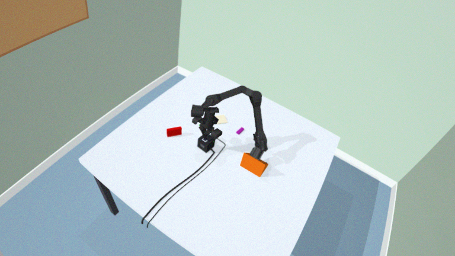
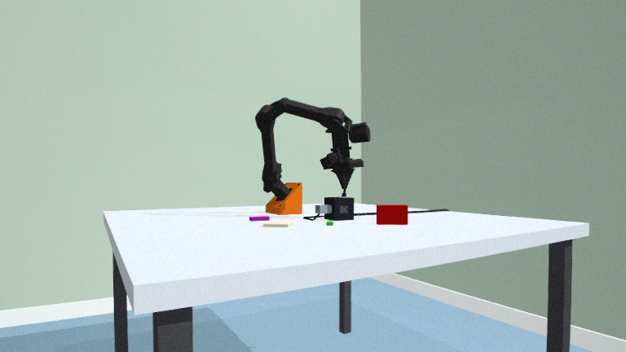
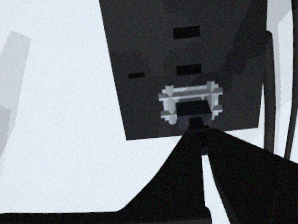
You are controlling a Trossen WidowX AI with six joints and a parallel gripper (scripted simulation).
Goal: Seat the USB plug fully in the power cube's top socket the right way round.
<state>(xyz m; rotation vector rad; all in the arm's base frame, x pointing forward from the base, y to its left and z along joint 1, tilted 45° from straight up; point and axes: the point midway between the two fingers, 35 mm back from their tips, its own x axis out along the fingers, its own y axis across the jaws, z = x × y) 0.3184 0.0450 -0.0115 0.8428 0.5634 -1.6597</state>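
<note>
Now: gripper tip 20 mm above the black USB plug. From my gripper tip the other things lie so: tile: 20 mm ahead, 290 mm to the right, 100 mm below; green piece: 90 mm ahead, 150 mm to the right, 100 mm below; red block: 210 mm ahead, 80 mm below.
</note>
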